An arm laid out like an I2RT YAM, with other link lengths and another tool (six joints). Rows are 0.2 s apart.
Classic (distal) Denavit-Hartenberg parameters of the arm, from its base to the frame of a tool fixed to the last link. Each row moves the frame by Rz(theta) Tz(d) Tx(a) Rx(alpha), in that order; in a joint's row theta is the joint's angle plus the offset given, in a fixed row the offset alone. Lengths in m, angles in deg.
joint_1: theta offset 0  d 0.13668  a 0.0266  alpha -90
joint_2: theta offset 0  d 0  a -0.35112  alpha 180
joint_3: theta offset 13.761  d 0  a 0.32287  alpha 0
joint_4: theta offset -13.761  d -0.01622  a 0.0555  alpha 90
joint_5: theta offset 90  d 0.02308  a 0  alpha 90
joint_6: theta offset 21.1  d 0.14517  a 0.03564  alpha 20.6
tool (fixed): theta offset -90  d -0.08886  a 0  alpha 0
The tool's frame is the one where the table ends.
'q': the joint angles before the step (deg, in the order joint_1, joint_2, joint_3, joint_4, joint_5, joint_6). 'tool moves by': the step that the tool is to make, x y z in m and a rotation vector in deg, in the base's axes. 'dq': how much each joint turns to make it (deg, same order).
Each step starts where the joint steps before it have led.
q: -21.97 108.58 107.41 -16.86 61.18 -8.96
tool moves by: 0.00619 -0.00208 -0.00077 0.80 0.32 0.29
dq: 0.00 1.48 2.22 -2.23 -0.47 1.02
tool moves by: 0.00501 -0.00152 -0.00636 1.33 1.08 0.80
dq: 0.00 1.17 0.94 -2.13 -1.04 0.99
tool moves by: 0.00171 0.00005 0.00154 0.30 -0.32 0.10
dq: 0.05 0.42 1.02 -1.01 -0.20 0.69
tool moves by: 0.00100 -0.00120 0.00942 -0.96 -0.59 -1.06
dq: -0.05 0.59 2.26 -0.33 1.19 -0.50
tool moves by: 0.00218 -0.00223 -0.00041 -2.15 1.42 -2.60
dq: 0.00 0.63 -0.06 3.04 3.30 -3.22
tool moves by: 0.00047 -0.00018 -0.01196 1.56 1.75 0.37
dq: -0.05 0.33 -1.13 -1.94 -0.66 1.35
